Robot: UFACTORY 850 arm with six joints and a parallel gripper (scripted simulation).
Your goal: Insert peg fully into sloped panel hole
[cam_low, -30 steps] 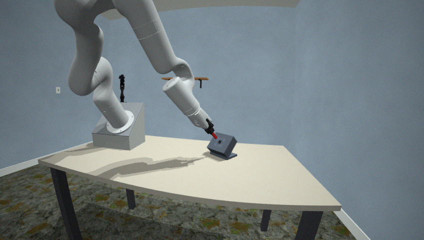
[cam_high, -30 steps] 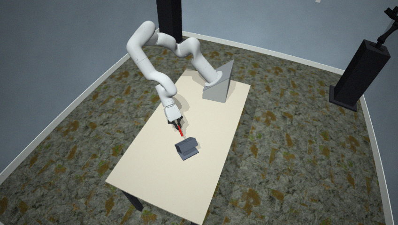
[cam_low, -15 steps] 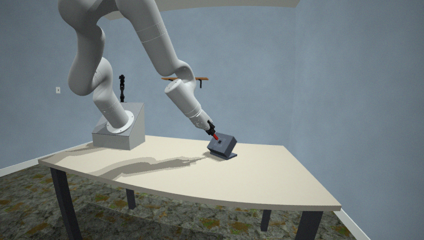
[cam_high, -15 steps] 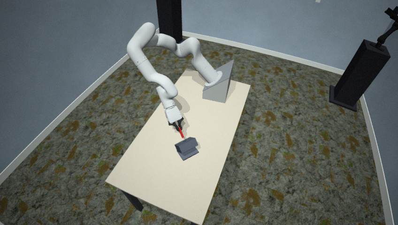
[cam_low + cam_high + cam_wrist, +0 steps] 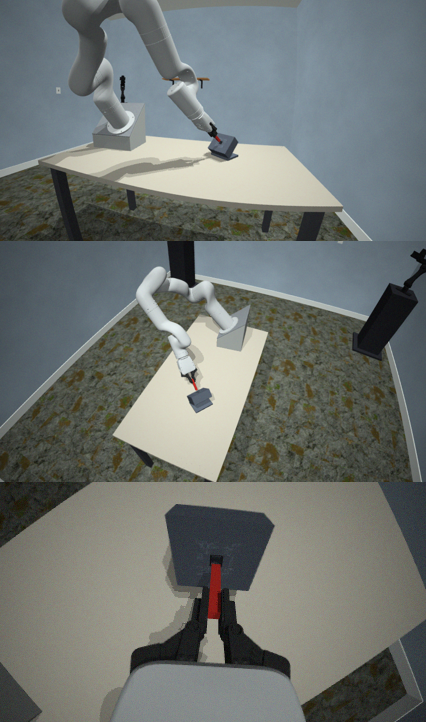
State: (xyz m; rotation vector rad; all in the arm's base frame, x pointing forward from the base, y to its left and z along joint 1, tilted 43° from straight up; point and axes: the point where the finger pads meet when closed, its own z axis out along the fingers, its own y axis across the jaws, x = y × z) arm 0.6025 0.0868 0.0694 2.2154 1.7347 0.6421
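The grey base plate lies 50 mm ahead of my hand, 90 mm to the left of it and 150 mm below it. Also, from my hand: red peg 10 mm ahead, 20 mm to the left, 20 mm below.
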